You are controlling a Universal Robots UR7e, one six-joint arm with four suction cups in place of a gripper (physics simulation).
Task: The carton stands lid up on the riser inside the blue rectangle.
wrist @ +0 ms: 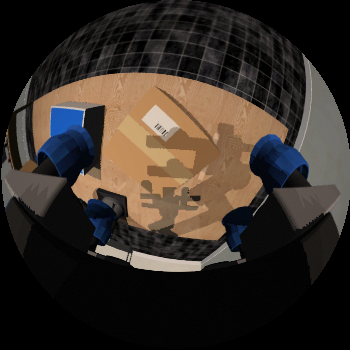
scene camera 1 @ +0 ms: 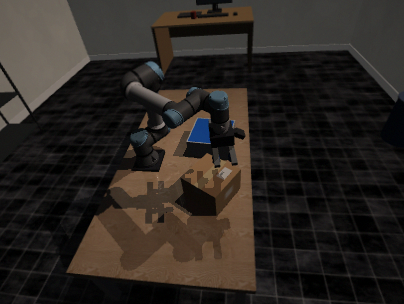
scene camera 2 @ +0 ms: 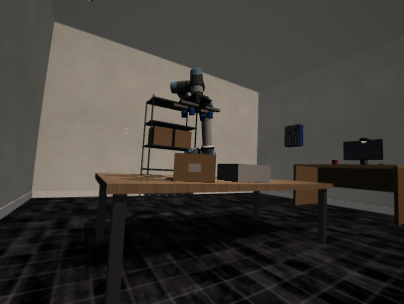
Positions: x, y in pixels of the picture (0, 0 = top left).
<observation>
my suction head: holds nothing
a brown carton (scene camera 2: 187, 167): on the table
a grey riser (scene camera 2: 231, 172): on the table
</observation>
